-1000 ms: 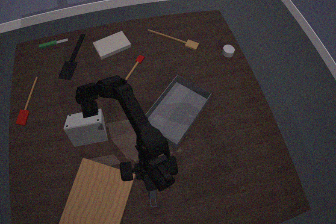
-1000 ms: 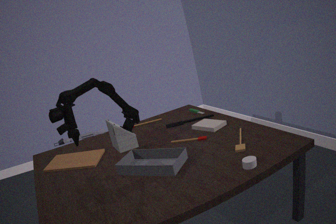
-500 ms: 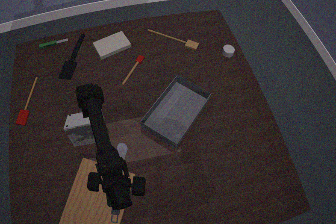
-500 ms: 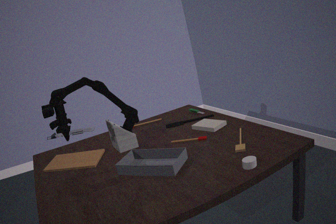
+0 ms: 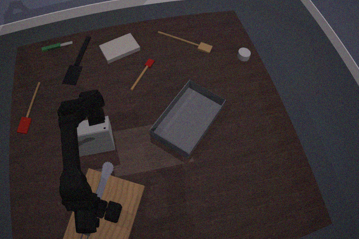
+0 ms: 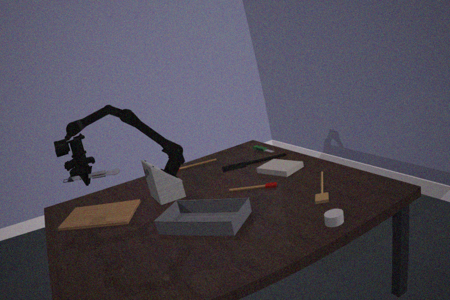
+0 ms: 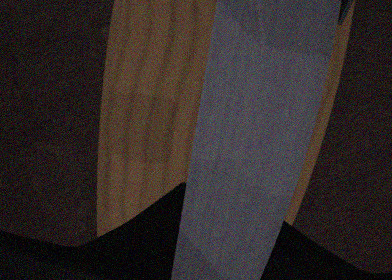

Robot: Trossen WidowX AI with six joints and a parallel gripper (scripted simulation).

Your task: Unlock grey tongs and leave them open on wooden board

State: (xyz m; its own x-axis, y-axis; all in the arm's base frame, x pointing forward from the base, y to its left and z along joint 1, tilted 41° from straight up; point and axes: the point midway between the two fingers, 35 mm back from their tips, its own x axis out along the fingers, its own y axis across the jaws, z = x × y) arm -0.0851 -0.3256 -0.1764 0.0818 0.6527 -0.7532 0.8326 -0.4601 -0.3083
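The wooden board lies 15 cm below my gripper tip and 1 cm behind it. Also, from my gripper tip: grey roasting tin 45 cm ahead, 31 cm to the left, 13 cm below; black spatula 79 cm to the left, 16 cm below, 4 cm ahead; white slab 80 cm to the left, 27 cm ahead, 15 cm below.
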